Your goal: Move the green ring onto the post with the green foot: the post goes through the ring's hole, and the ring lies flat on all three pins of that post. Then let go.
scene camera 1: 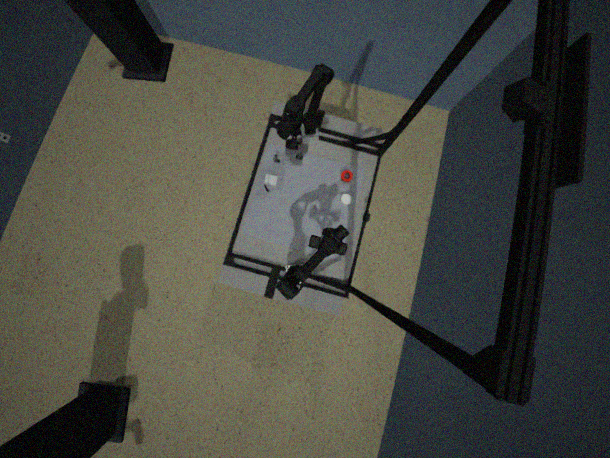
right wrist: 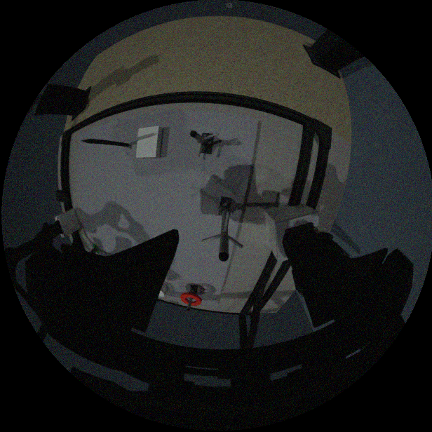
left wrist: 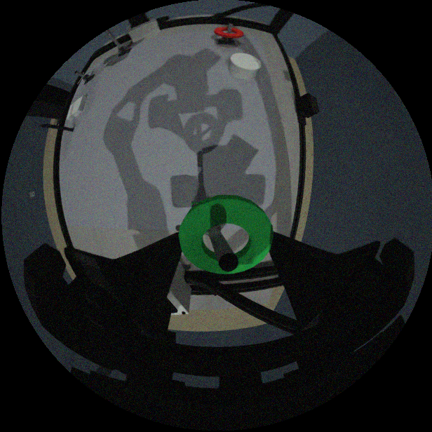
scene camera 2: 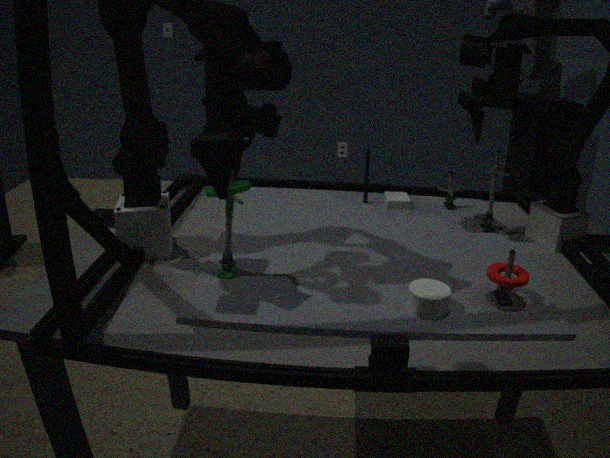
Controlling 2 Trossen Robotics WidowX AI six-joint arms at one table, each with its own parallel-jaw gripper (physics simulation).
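Places are measured from the left arm's base along level axes (x ahead, y right, z down), in metres.
Where they show: left gripper, fingertip midpoint: (scene camera 2: 228,193); right gripper, fingertip midpoint: (scene camera 1: 294,140) (scene camera 2: 496,143); left arm's base at its link origin: (scene camera 2: 142,201); right arm's base at its link origin: (scene camera 1: 310,129) (scene camera 2: 560,207).
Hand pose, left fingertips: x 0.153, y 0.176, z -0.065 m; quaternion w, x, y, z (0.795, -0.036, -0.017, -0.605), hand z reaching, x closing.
Observation:
Each offset is from my left fingertips to the top centre of the thing. "spot": to the spot under its first point.
The green ring {dx +0.000, dy +0.000, dz -0.018 m} (scene camera 2: 241,186) (left wrist: 192,240) is between the fingertips of my left gripper (left wrist: 225,237), which is shut on it. The post with the green foot {spot: dx +0.000, dy -0.012, dz +0.075 m} (scene camera 2: 228,235) (left wrist: 228,262) stands upright and passes through the ring's hole, its top showing above the ring in the left wrist view. In scene camera 2 the ring is near the post's upper end, slightly tilted. A pin {spot: dx +0.015, dy +0.014, dz +0.009 m} (scene camera 2: 238,201) shows below its right side with a gap; the left side is partly hidden by a finger. My right gripper (right wrist: 232,236) is open and empty, high over the table.
A red ring {dx +0.422, dy +0.148, dz +0.099 m} (scene camera 1: 342,176) (scene camera 2: 494,276) sits on a short post, beside a white cylinder {dx +0.283, dy +0.142, dz +0.115 m} (scene camera 1: 346,199) (scene camera 2: 432,302). A tall post {spot: dx +0.563, dy -0.132, dz +0.082 m} (scene camera 2: 491,200) (right wrist: 224,232) stands below my right gripper. A small post {spot: dx +0.535, dy -0.266, dz +0.109 m} (scene camera 2: 450,192), a white box {dx +0.417, dy -0.313, dz +0.130 m} (scene camera 2: 398,201) and a black rod {dx +0.344, dy -0.333, dz +0.010 m} (scene camera 2: 367,175) stand farther back.

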